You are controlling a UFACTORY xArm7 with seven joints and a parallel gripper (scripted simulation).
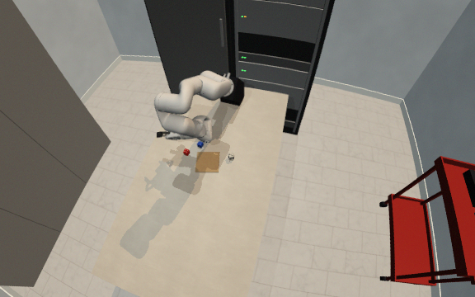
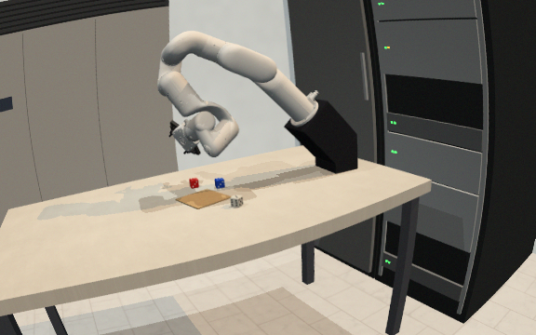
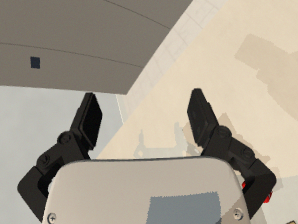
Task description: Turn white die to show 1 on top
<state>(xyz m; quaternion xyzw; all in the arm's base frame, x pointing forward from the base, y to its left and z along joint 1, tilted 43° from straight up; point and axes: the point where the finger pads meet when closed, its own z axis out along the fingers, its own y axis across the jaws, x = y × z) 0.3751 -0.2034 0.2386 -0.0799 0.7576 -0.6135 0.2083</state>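
The red die lies 140 mm below my hand, 120 mm to the left of it and 20 mm behind it. From my hand the other things lie so: blue die 170 mm to the left, 140 mm below, 110 mm behind; then white die 390 mm to the left, 140 mm below, 110 mm behind; then brown mat 270 mm to the left, 150 mm below, 20 mm behind.
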